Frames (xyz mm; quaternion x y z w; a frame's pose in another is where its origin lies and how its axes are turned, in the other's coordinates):
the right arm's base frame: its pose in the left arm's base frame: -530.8 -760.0 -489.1 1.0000 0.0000 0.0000 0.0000
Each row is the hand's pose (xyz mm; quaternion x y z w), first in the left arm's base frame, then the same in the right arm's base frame.
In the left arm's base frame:
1: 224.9 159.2 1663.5 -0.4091 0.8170 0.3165 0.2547
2: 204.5 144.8 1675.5 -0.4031 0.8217 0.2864 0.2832
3: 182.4 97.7 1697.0 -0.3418 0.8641 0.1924 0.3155
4: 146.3 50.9 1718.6 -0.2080 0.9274 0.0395 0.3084
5: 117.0 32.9 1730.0 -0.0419 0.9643 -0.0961 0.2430
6: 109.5 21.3 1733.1 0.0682 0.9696 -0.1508 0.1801
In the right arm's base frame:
1: 755.7 -919.2 -2152.6 0.2547 -0.3165 0.8170 0.4091
2: 735.3 -904.8 -2164.6 0.2832 -0.2864 0.8217 0.4031
3: 713.2 -857.7 -2186.1 0.3155 -0.1924 0.8641 0.3418
4: 677.1 -810.9 -2207.7 0.3084 -0.0395 0.9274 0.2080
5: 647.8 -792.9 -2219.1 0.2430 0.0961 0.9643 0.0419
6: 640.3 -781.3 -2222.2 -0.1801 -0.1508 -0.9696 0.0682

